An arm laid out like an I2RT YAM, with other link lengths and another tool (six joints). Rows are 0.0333 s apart.
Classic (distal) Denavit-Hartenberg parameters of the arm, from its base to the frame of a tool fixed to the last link. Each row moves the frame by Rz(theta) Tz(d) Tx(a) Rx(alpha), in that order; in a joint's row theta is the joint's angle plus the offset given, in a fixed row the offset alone. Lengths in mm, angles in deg.
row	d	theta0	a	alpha
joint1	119.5	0	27.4	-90
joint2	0	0	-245.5	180
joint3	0	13.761	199.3	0
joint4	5.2	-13.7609	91.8	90
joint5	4.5	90	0	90
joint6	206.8	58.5	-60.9	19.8
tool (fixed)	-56	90	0	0
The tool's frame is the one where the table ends.
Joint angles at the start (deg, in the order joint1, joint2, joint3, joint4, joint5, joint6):
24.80, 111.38, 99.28, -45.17, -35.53, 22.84
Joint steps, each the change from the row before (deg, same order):
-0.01, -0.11, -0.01, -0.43, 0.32, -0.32
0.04, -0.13, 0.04, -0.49, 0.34, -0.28
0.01, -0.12, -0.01, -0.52, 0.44, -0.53
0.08, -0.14, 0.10, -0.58, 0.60, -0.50
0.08, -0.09, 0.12, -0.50, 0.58, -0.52
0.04, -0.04, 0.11, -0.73, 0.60, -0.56
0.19, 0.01, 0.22, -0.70, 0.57, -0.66
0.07, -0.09, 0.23, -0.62, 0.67, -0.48
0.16, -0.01, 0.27, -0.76, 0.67, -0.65
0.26, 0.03, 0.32, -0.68, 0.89, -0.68
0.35, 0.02, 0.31, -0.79, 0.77, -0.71
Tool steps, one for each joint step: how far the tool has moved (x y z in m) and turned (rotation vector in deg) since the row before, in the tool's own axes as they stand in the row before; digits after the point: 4 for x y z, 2 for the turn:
-0.0002, -0.0014, -0.0001, 0.25, -0.28, -0.22
0.0002, -0.0013, -0.0003, 0.27, -0.27, -0.23
-0.0001, -0.0019, 0.0000, 0.28, -0.37, -0.42
0.0002, -0.0015, -0.0002, 0.26, -0.49, -0.48
0.0001, -0.0013, 0.0000, 0.21, -0.48, -0.52
-0.0001, -0.0024, 0.0005, 0.48, -0.47, -0.46
0.0012, -0.0019, 0.0004, 0.37, -0.36, -0.70
-0.0001, -0.0012, -0.0002, 0.26, -0.56, -0.49
0.0008, -0.0018, 0.0002, 0.39, -0.47, -0.69
0.0010, -0.0016, 0.0006, 0.35, -0.64, -0.85
0.0022, -0.0019, 0.0005, 0.43, -0.44, -0.93

